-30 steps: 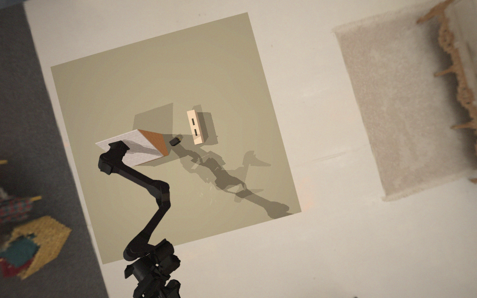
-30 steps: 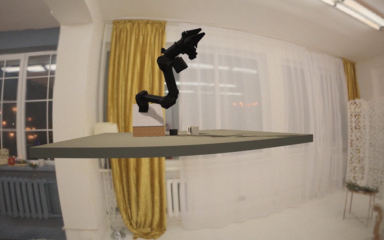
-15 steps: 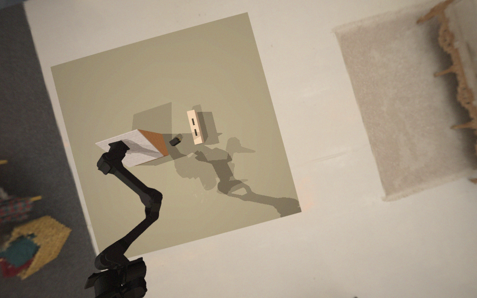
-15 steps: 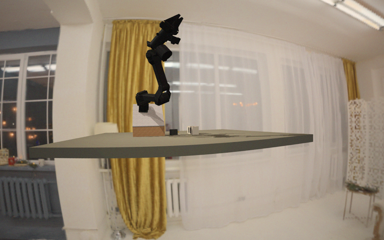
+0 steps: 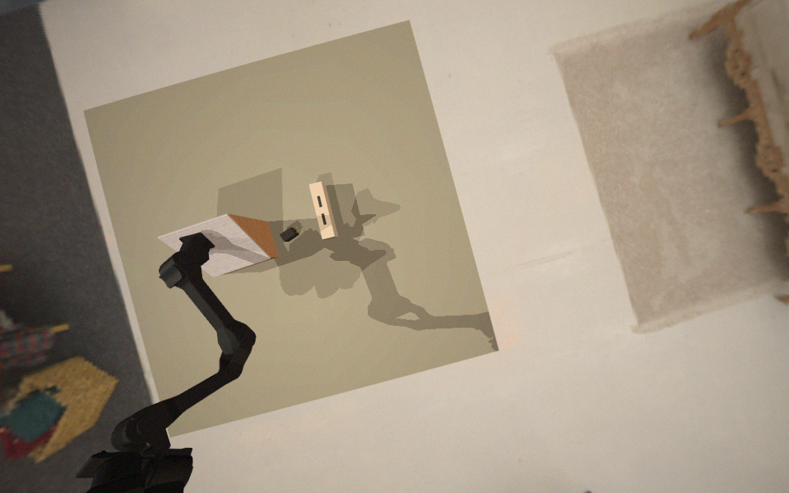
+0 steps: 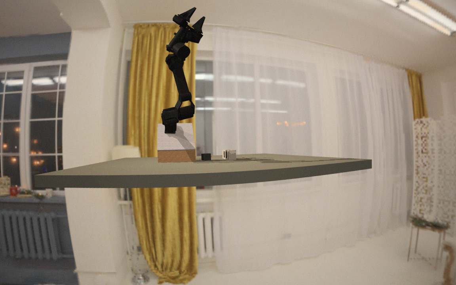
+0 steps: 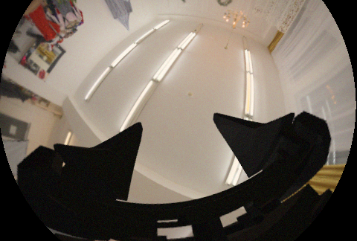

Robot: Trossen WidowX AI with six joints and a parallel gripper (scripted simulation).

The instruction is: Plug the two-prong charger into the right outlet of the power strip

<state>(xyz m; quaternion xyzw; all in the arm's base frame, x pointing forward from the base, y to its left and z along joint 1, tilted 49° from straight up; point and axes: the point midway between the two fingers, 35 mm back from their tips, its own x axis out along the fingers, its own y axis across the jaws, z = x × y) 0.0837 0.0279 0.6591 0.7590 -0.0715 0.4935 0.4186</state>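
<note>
Right now my gripper tip is 10 cm short of the dark grey charger, 47 cm to the right of it and 64 cm above it.
</note>
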